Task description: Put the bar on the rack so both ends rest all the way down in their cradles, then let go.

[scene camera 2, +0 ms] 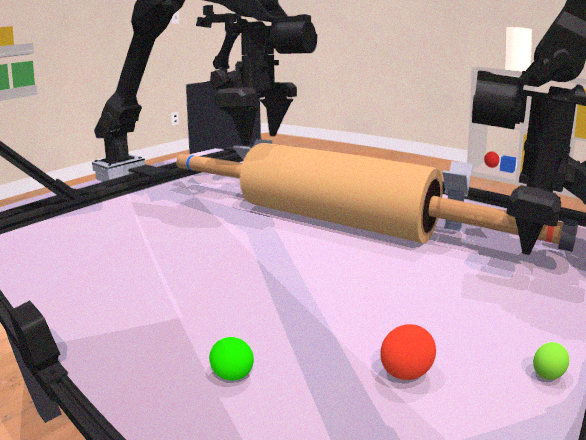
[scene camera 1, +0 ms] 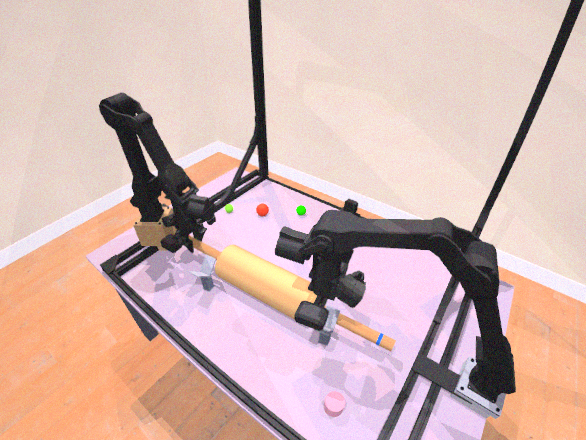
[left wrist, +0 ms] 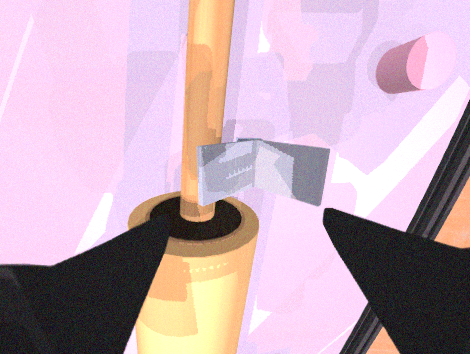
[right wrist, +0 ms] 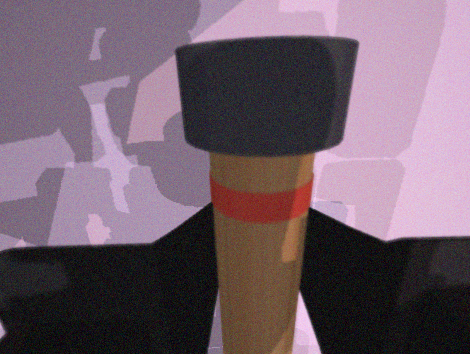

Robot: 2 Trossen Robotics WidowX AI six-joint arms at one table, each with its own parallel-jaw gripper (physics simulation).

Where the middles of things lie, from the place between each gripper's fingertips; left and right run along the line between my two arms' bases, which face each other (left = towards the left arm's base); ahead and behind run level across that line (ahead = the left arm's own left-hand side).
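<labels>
My right gripper: 29 cm past the red ball (scene camera 2: 408,352), 7 cm to the right of it. Pink cylinder (left wrist: 424,63): 59 cm to the left of my right hand, 20 cm ahead of it. Nearest to my right gripper of the things named here, going by their middles: the red ball.
My left gripper: 9 cm above the pink cylinder, 15 cm short of it, 11 cm to the right of it. Red ball: 34 cm behind my left hand, 41 cm to the right of it, 8 cm below it. Nearest to my left gripper of the things named here, going by their middles: the pink cylinder.
</labels>
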